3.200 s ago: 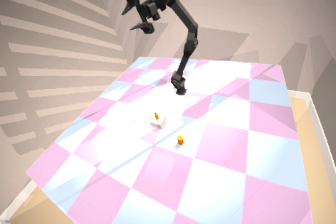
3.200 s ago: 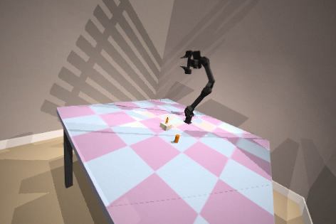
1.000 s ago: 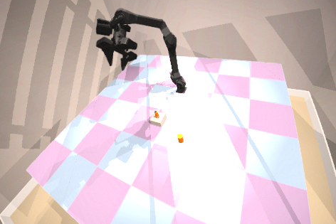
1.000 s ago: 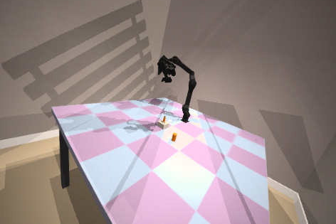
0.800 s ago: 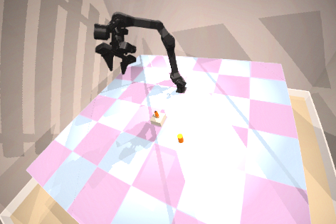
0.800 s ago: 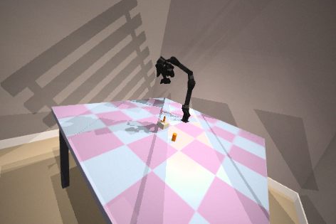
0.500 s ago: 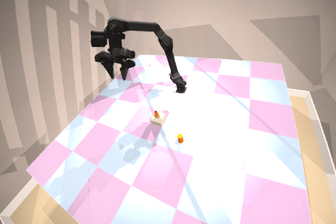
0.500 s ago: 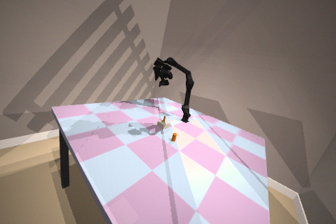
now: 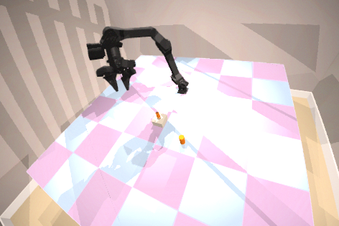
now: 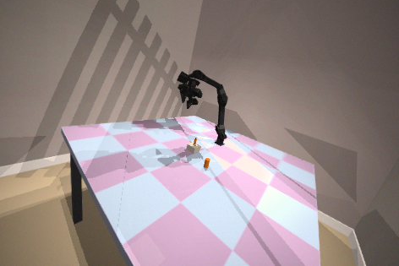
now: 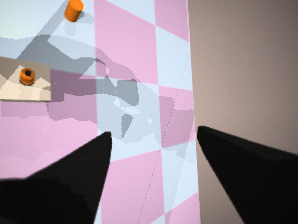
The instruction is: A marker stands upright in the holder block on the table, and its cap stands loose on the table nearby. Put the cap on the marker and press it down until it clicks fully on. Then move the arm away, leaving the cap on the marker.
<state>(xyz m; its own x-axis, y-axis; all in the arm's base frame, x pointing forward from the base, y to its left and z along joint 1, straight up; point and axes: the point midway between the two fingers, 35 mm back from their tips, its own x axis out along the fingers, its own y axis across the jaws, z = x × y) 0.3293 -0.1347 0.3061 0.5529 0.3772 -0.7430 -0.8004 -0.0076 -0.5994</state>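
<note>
Now: the orange cap 260 mm below my gripper tip, 250 mm to the left of it and 20 mm ahead of it. The rest, counted from my gripper tip: holder block (260 mm below, 90 mm to the left, 60 mm behind).
</note>
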